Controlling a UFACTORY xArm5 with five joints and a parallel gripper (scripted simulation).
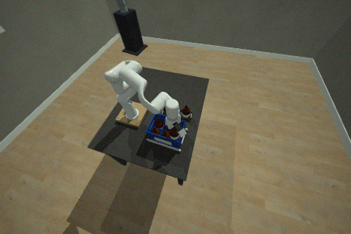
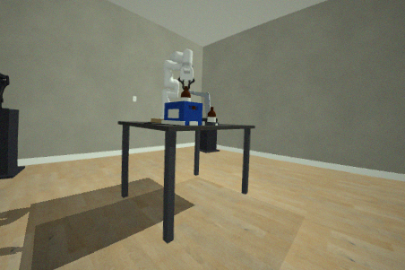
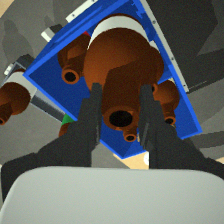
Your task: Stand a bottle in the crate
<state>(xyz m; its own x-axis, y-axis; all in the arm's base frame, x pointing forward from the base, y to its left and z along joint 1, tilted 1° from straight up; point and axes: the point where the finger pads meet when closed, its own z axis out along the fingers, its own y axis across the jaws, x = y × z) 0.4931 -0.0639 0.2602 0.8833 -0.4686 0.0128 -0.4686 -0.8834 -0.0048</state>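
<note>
My gripper is now 90 mm past the blue crate, 30 mm to the right of it and 210 mm above it. Also, from my hand: tray (110 mm behind, 260 mm to the left, 280 mm below).
</note>
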